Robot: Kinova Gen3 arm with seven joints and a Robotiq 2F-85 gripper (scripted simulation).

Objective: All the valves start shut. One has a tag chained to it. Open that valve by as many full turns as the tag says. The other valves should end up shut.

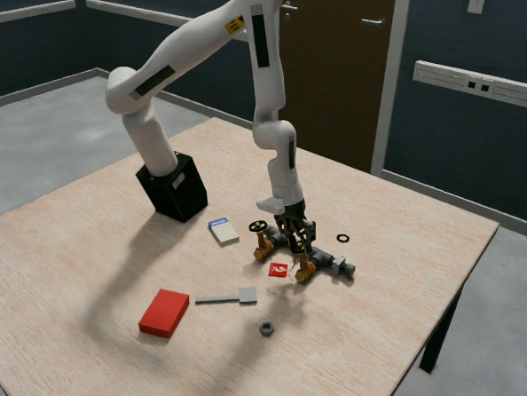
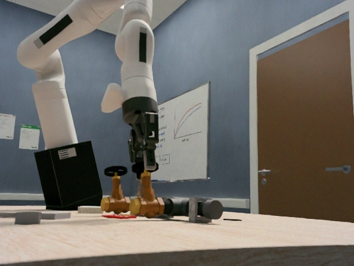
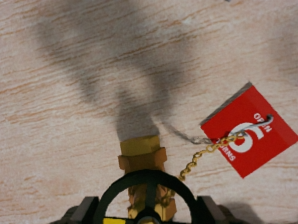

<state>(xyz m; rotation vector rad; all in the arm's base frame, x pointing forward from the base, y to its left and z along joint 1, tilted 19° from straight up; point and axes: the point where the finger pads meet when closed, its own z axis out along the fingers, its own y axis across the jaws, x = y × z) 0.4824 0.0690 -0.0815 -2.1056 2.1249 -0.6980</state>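
My hand is 6 cm past the red tag, 3 cm to the left of it and 10 cm above it. Round my hand: red block: 13 cm behind, 35 cm to the right, 8 cm below; then white card box: 29 cm behind, 3 cm to the right, 9 cm below; then grey t-shaped tool: 6 cm behind, 19 cm to the right, 9 cm below.
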